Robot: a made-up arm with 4 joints. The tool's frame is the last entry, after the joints. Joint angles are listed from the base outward. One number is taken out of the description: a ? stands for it. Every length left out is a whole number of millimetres.
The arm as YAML. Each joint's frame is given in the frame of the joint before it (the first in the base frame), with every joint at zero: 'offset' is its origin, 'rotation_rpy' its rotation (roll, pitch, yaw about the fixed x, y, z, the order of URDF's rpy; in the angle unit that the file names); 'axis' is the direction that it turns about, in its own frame. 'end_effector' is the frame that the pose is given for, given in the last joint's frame.
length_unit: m
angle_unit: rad
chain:
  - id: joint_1
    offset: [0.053, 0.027, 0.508]
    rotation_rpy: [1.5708, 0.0, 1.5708]
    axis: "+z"
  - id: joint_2
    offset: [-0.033, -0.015, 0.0]
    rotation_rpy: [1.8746, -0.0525, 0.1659]
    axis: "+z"
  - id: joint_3
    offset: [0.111, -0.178, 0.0]
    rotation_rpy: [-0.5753, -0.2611, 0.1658]
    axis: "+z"
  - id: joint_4
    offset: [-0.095, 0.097, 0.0]
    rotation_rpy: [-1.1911, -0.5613, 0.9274]
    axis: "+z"
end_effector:
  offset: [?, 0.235, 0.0]
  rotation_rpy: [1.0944, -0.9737, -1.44]
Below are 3 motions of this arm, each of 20 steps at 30 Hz.
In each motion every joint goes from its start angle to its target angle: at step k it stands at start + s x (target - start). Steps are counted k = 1, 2, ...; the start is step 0. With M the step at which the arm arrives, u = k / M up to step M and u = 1 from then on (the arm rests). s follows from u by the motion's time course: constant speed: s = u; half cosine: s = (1 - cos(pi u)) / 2; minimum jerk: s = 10 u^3 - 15 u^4 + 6 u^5.
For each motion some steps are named. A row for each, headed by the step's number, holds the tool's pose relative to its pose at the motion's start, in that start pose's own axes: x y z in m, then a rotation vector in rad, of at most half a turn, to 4 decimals.
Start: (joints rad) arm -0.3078 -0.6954 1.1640 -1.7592
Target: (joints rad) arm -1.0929 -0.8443 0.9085 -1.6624
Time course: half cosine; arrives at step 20
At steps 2, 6, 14, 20:
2: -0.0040 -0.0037 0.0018 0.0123 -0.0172 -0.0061
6: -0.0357 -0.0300 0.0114 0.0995 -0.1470 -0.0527
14: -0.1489 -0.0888 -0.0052 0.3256 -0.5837 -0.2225
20: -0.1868 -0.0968 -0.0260 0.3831 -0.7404 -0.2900

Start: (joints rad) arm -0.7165 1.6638 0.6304 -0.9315
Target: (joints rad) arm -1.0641 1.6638 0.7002 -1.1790
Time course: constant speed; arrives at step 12
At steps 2, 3, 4, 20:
2: 0.0120 -0.0043 -0.0019 0.0125 0.0242 -0.0217
3: 0.0179 -0.0064 -0.0031 0.0183 0.0368 -0.0323
4: 0.0239 -0.0084 -0.0045 0.0239 0.0496 -0.0427
20: 0.0703 -0.0229 -0.0211 0.0596 0.1631 -0.1174

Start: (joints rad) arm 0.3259 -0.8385 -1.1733 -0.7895
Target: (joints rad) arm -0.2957 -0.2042 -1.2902 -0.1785
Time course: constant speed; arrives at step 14
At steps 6, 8, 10, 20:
6: 0.0963 0.1058 -0.0070 -0.1012 0.1921 -0.2017
8: 0.1311 0.1348 -0.0210 -0.1281 0.2351 -0.2814
10: 0.1662 0.1593 -0.0395 -0.1517 0.2664 -0.3652
20: 0.2347 0.1926 -0.0862 -0.1893 0.2912 -0.5395

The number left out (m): -0.124
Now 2 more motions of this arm.
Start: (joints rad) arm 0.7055 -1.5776 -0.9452 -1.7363
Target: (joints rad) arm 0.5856 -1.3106 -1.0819 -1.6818
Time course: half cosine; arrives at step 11
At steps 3, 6, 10, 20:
3: 0.0034 0.0110 0.0059 -0.0350 0.0169 0.0059
6: 0.0114 0.0381 0.0171 -0.1169 0.0554 0.0203
10: 0.0200 0.0680 0.0249 -0.2020 0.0945 0.0361
20: 0.0204 0.0695 0.0252 -0.2063 0.0964 0.0369

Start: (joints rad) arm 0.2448 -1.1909 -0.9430 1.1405
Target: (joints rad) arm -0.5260 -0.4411 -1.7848 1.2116
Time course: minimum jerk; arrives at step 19
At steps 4, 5, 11, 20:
4: 0.0152 0.0155 -0.0220 -0.0379 -0.0298 -0.0600
5: 0.0287 0.0262 -0.0386 -0.0667 -0.0524 -0.1079
11: 0.2241 0.0575 -0.1635 -0.3178 -0.2643 -0.6462
20: 0.3658 -0.0049 -0.1797 -0.4247 -0.4006 -1.0421

